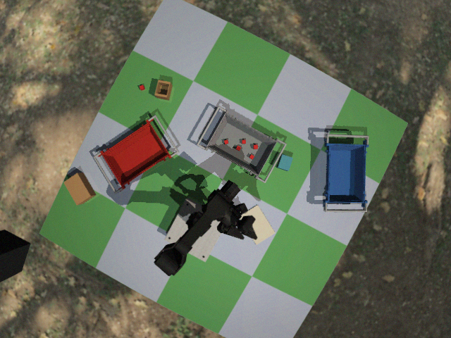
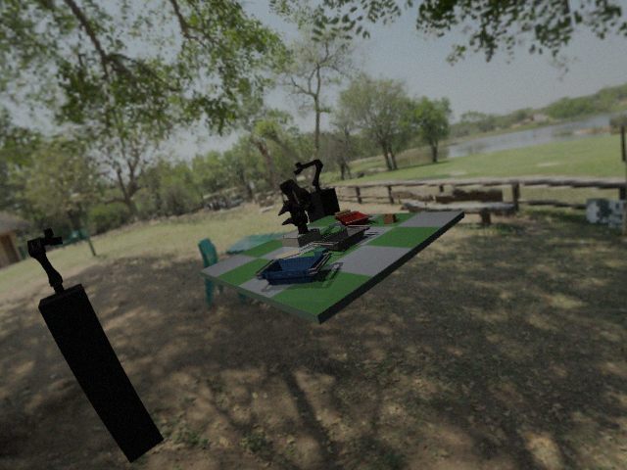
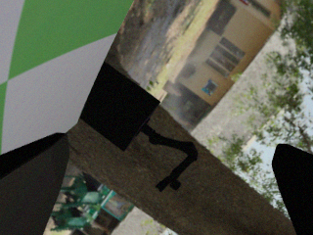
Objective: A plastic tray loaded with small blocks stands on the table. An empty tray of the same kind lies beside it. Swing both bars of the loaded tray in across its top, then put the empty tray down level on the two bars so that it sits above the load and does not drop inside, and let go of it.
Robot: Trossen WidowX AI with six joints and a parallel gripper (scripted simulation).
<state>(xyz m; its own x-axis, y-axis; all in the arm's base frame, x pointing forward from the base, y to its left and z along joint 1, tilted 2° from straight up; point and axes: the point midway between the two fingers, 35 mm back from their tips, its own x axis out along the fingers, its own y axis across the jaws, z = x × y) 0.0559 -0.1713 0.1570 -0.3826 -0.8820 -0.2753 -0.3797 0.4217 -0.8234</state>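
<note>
The teal block lies 330 mm ahead of my gripper tip, 40 mm to the right of it and 190 mm below it. From my gripper tip the other things lie so: small brown box: 420 mm ahead, 570 mm to the left, 200 mm below; beige plate: 30 mm ahead, 40 mm to the right, 210 mm below; red tray: 110 mm ahead, 570 mm to the left, 170 mm below.
</note>
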